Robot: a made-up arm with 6 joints. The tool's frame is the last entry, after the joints.
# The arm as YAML. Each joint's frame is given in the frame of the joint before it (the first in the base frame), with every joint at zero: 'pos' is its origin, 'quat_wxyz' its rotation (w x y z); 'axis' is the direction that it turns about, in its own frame. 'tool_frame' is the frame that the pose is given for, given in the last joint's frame.
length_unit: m
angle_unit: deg
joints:
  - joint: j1
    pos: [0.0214, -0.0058, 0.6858]
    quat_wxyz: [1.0, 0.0, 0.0, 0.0]
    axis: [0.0, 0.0, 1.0]
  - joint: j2
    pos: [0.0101, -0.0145, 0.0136]
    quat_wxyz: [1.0, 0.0, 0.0, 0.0]
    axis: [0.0, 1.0, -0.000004]
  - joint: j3
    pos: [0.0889, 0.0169, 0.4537]
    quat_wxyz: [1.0, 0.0, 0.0, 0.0]
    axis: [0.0, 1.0, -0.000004]
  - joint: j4
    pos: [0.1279, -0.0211, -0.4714]
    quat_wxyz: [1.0, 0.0, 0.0, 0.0]
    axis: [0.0, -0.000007, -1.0]
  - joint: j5
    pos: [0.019, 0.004, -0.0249]
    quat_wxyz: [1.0, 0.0, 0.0, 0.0]
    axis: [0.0, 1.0, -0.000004]
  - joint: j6
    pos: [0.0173, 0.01, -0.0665]
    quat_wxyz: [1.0, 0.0, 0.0, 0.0]
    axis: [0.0, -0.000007, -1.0]
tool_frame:
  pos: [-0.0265, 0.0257, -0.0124]
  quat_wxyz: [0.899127, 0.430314, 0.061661, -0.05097]
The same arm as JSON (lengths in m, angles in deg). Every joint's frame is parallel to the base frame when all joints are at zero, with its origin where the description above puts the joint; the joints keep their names.
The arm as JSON. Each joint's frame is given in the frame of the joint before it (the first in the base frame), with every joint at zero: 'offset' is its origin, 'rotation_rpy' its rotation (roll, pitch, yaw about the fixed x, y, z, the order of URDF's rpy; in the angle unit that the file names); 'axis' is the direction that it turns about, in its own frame. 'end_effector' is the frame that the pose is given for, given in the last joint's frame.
{"length_unit": "m", "angle_unit": "deg", "chain": [{"id": "j1", "offset": [0.0214, -0.0058, 0.6858], "rotation_rpy": [0.0, 0.0, 0.0], "axis": "+z"}, {"id": "j2", "offset": [0.0101, -0.0145, 0.0136], "rotation_rpy": [0.0, 0.0, 0.0], "axis": "+y"}, {"id": "j3", "offset": [0.0889, 0.0169, 0.4537], "rotation_rpy": [0.0, 0.0, 0.0], "axis": "+y"}, {"id": "j4", "offset": [0.1279, -0.0211, -0.4714], "rotation_rpy": [0.0, 0.0, 0.0], "axis": "-z"}, {"id": "j5", "offset": [0.019, 0.004, -0.0249], "rotation_rpy": [0.0, 0.0, 0.0], "axis": "+y"}, {"id": "j6", "offset": [0.0173, 0.01, -0.0665], "rotation_rpy": [0.0, 0.0, 0.0], "axis": "-z"}], "end_effector": {"offset": [-0.0265, 0.0257, -0.0124], "rotation_rpy": [50.98, 8.9, -2.24]}}
